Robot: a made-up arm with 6 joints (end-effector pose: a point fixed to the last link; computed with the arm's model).
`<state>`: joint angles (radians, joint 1 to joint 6).
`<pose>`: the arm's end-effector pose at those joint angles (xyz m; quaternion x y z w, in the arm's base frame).
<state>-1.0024 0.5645 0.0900 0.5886 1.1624 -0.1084</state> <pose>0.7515 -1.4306 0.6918 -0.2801 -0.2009 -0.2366 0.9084</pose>
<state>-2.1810 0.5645 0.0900 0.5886 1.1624 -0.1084</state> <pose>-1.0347 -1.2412 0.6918 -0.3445 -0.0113 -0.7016 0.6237</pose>
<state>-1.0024 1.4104 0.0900 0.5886 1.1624 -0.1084</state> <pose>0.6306 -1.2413 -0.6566 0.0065 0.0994 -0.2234 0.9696</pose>
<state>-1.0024 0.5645 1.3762 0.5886 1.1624 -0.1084</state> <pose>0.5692 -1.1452 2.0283 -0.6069 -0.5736 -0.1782 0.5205</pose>
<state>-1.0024 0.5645 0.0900 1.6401 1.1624 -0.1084</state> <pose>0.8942 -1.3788 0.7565 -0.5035 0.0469 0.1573 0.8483</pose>
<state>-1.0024 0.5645 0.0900 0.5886 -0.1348 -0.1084</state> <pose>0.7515 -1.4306 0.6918 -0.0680 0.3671 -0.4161 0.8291</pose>
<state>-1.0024 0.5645 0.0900 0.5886 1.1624 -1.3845</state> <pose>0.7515 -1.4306 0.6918 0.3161 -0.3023 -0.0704 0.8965</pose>
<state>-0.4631 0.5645 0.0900 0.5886 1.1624 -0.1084</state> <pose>1.3795 -0.8416 0.6918 -0.2165 -0.2682 0.0139 0.9386</pose>
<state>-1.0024 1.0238 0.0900 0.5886 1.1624 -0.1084</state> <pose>0.7630 -1.4486 -0.0660 -0.1275 -0.0389 -0.2346 0.9629</pose>
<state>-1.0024 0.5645 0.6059 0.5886 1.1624 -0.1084</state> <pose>0.7946 -1.4981 1.2728 -0.4336 -0.3699 -0.2241 0.7905</pose>
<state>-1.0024 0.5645 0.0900 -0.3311 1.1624 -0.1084</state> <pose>0.7001 -1.3849 0.5631 -0.0200 -0.3752 -0.5321 0.7587</pose>
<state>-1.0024 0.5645 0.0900 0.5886 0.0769 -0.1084</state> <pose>0.7515 -1.4306 0.6918 -0.1071 0.2788 -0.3972 0.8678</pose>
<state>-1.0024 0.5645 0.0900 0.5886 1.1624 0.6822</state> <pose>0.7515 -1.4306 0.6918 -0.6083 -0.0943 -0.2957 0.7305</pose>
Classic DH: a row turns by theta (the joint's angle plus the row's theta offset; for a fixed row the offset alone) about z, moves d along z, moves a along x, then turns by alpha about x. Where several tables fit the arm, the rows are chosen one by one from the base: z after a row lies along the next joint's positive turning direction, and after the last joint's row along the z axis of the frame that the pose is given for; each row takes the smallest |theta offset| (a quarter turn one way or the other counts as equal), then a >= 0, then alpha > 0; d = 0 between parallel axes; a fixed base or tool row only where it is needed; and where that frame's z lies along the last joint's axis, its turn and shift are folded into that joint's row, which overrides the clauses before.
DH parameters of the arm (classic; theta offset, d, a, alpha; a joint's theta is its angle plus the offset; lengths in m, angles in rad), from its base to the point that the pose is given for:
joint 1: 0 0.267 0 -1.5708
joint 2: -1.5708 0 1.0264 3.1416
joint 3: 0 0 0 -1.5708
joint 4: 0 -1.1459 0 1.5708
joint 5: 0 0.1644 0 -1.5708
joint 6: 1.5708 0 0 1.5708
tool (fixed): -1.5708 0 0 0

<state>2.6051 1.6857 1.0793 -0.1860 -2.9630 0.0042</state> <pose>-1.5882 1.1324 -0.5287 0.9285 -0.2925 0.1804 0.1407</pose>
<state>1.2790 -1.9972 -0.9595 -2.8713 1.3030 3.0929</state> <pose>-0.2422 -0.2555 0.8071 -0.0993 0.0856 0.4847 0.8648</pose>
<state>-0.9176 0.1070 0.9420 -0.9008 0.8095 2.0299</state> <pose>0.5110 -0.8357 2.0505 -0.4169 -0.1875 -0.8067 0.3745</pose>
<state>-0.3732 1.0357 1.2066 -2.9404 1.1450 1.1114</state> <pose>1.9376 -0.5857 0.9529 0.7287 0.0593 -0.5191 0.4427</pose>
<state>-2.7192 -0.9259 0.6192 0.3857 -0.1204 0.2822</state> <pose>0.7153 0.4885 2.0311 0.6502 -0.0980 0.7497 0.0751</pose>
